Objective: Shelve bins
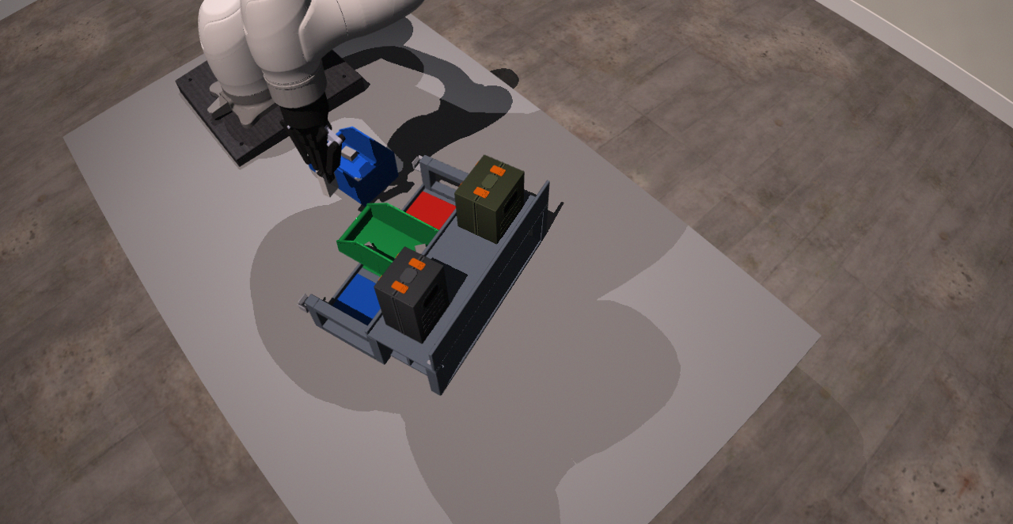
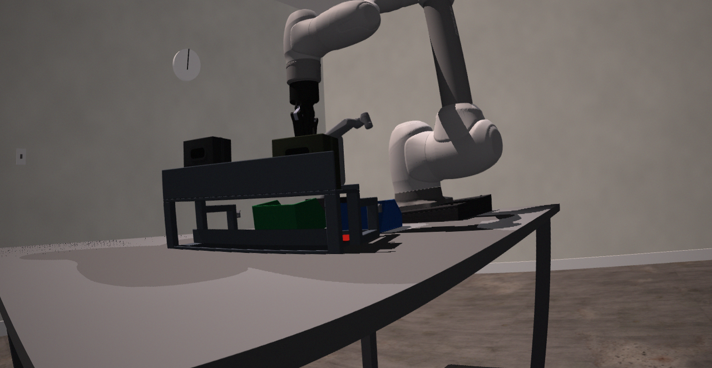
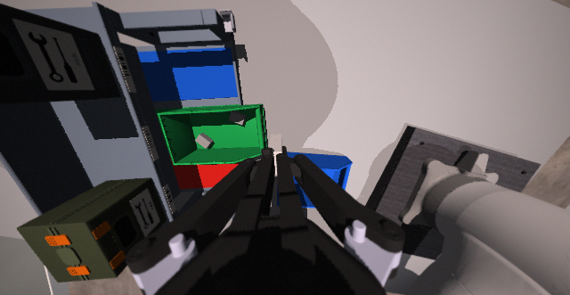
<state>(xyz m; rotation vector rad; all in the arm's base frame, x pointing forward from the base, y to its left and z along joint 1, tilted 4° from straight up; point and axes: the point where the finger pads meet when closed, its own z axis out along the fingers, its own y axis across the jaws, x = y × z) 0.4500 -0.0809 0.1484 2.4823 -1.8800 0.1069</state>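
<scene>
My gripper is now 110 mm short of the green bin, 30 mm to the right of it and 110 mm above it. Also, from my hand: olive case 230 mm ahead, 180 mm to the left, 10 mm below; black case 290 mm ahead, 40 mm to the right; blue bin 110 mm behind, 110 mm to the left, 130 mm below.
</scene>
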